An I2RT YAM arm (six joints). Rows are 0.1 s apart.
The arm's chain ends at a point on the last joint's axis. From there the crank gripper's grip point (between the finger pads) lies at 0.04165 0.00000 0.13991 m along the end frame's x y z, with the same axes.
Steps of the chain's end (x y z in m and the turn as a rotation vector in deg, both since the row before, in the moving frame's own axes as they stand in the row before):
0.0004, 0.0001, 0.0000, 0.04, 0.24, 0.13
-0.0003, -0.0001, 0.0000, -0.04, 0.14, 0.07
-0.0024, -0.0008, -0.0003, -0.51, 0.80, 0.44
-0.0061, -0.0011, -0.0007, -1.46, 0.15, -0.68
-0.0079, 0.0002, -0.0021, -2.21, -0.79, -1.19
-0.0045, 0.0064, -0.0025, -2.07, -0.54, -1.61
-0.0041, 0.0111, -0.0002, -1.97, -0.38, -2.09
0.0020, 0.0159, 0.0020, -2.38, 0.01, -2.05
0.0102, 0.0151, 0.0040, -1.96, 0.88, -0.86
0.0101, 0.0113, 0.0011, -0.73, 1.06, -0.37
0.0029, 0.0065, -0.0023, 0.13, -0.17, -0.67
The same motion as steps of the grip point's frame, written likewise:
0.0010, 0.0001, -0.0002, 0.04, 0.24, 0.13
0.0000, 0.0000, -0.0001, -0.04, 0.14, 0.07
-0.0005, 0.0008, -0.0009, -0.51, 0.80, 0.44
-0.0057, 0.0020, -0.0008, -1.46, 0.15, -0.68
-0.0098, 0.0048, -0.0016, -2.21, -0.79, -1.19
-0.0058, 0.0103, -0.0022, -2.07, -0.54, -1.61
-0.0050, 0.0144, 0.0000, -1.97, -0.38, -2.09
0.0021, 0.0202, 0.0019, -2.38, 0.01, -2.05
0.0124, 0.0192, 0.0033, -1.96, 0.88, -0.86
0.0127, 0.0128, 0.0003, -0.73, 1.06, -0.37
0.0025, 0.0057, -0.0022, 0.13, -0.17, -0.67

